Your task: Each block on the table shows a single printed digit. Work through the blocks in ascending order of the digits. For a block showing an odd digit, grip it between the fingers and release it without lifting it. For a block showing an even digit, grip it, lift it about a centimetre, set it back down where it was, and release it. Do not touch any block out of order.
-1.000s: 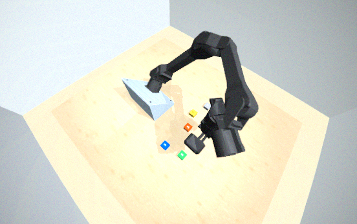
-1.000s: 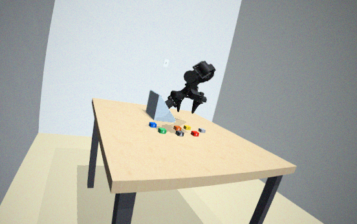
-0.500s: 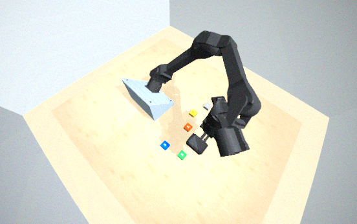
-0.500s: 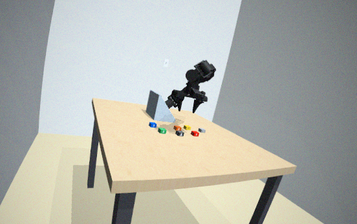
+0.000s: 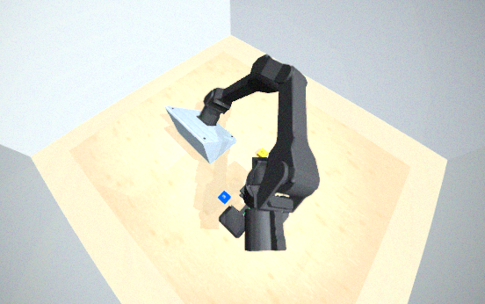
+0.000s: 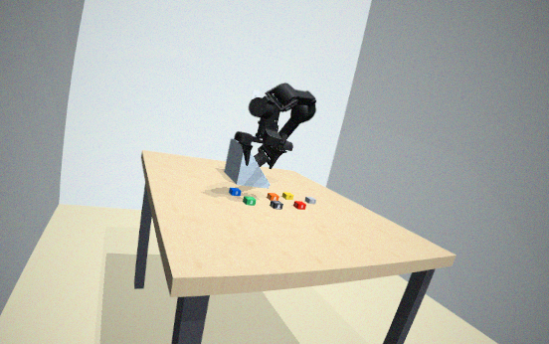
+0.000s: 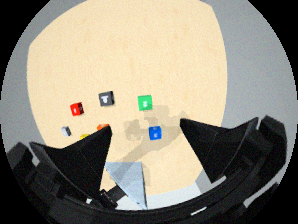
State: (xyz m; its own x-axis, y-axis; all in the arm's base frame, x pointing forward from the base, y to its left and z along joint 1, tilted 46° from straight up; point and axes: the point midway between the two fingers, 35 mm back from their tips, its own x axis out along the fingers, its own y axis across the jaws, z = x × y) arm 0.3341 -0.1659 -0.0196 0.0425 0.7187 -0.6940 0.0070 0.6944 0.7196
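The red block lies 19 cm to the left of my gripper tip, 12 cm below it and 1 cm ahead of it. From my gripper tip the other things lie so: blue block: 12 cm below, 9 cm behind, 3 cm to the right; then green block: 12 cm below, 1 cm to the right; then dark grey block: 12 cm below, 9 cm to the left, 2 cm ahead.
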